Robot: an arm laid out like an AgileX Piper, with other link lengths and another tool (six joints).
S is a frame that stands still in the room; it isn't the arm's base.
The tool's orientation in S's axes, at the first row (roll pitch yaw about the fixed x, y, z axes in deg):
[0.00, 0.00, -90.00]
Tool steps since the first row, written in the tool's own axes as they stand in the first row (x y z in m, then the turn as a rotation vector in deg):
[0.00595, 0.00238, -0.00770, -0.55, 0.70, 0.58]
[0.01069, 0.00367, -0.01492, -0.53, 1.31, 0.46]
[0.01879, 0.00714, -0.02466, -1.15, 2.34, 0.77]
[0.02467, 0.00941, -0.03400, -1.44, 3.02, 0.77]
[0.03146, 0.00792, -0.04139, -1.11, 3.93, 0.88]
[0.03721, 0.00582, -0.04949, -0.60, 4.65, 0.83]
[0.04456, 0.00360, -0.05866, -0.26, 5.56, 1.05]
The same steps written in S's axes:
[0.00238, -0.00595, -0.00770, 0.70, 0.55, 0.58]
[0.00367, -0.01069, -0.01492, 1.31, 0.53, 0.46]
[0.00714, -0.01879, -0.02466, 2.34, 1.15, 0.77]
[0.00941, -0.02467, -0.03400, 3.02, 1.44, 0.77]
[0.00792, -0.03146, -0.04139, 3.93, 1.11, 0.88]
[0.00582, -0.03721, -0.04949, 4.65, 0.60, 0.83]
[0.00360, -0.04456, -0.05866, 5.56, 0.26, 1.05]

